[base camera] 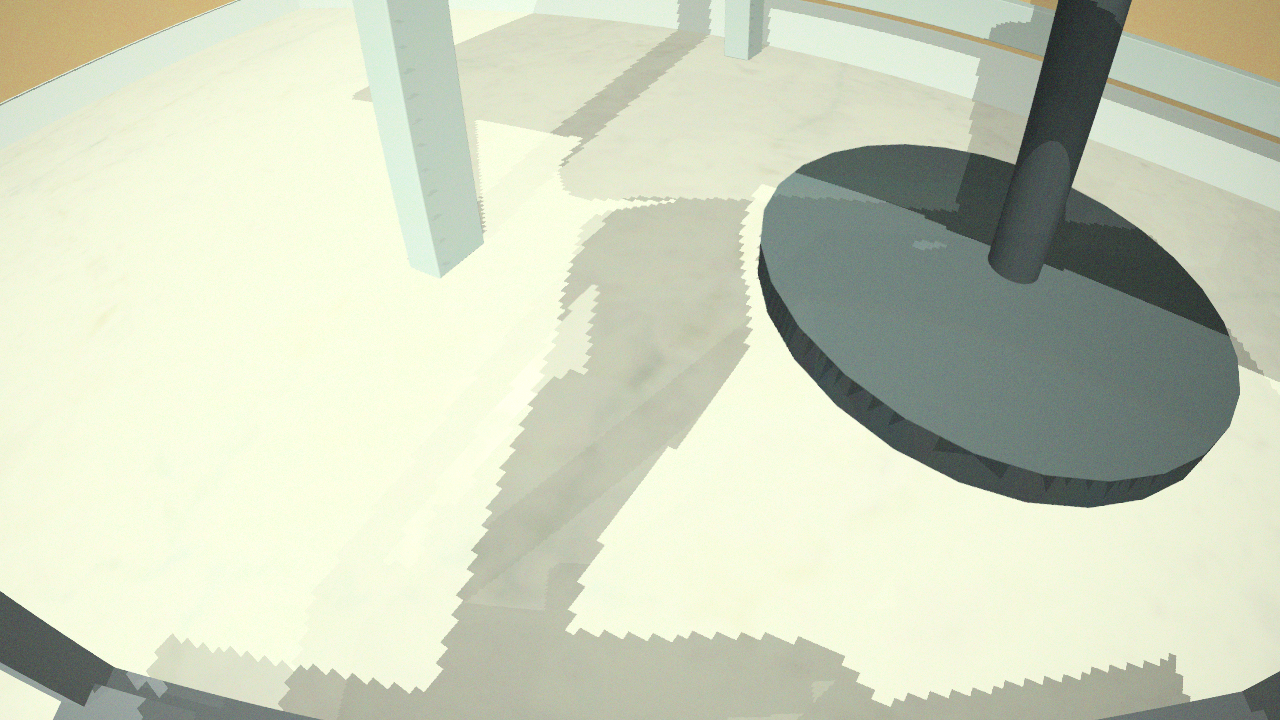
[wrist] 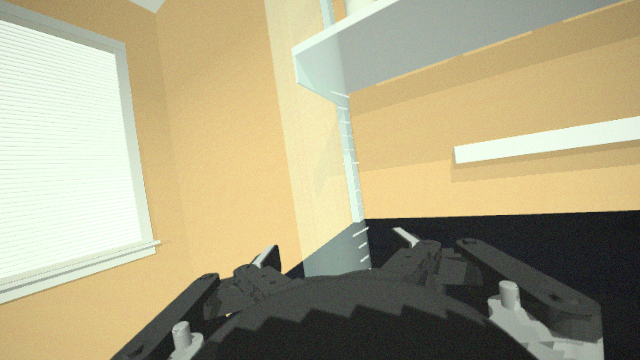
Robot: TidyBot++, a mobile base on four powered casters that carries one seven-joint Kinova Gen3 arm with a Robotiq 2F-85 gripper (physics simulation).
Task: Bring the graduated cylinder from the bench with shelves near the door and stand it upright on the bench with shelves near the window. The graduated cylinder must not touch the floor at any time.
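Frame: origin at the arm's base, x ahead, y left, z up, level; millimetres.
Seen in the pictures: gripper, between the fingertips: [wrist: 335, 249].
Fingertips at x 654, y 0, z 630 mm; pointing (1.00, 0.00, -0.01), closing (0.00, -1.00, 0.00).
Offsets run from my fingertips to a thing's top centre. "pt": to the spot under its first point. Level surfaces: height alone.
The graduated cylinder @[pt 45 mm back, 1 mm right, 70 mm up] [wrist: 320, 150] is clear, with white graduation marks along its right side. It rises through the middle of the wrist view and appears upright; its base is hidden behind the gripper. My gripper [wrist: 335, 249] is open around its lower part, with a gap between each fingertip and the cylinder. A bench with a black top @[113 mm down] [wrist: 590, 260] shows behind and to the right in the wrist view, with a shelf @[325 mm up] [wrist: 450, 50] above it. The cylinder and gripper do not show in the base camera view.
A blinded window @[pt 779 mm ahead, 1300 mm left, 381 mm up] [wrist: 65, 150] is on the left wall. A white bar [wrist: 545, 140] runs along the wall below the shelf. In the base camera view, a pale leg @[pt 100 mm back, 194 mm left, 934 mm down] [base camera: 429, 179] stands at left, and a round dark base @[111 mm back, 292 mm right, 997 mm down] [base camera: 939, 358] with a pole [base camera: 1060, 161] stands at right.
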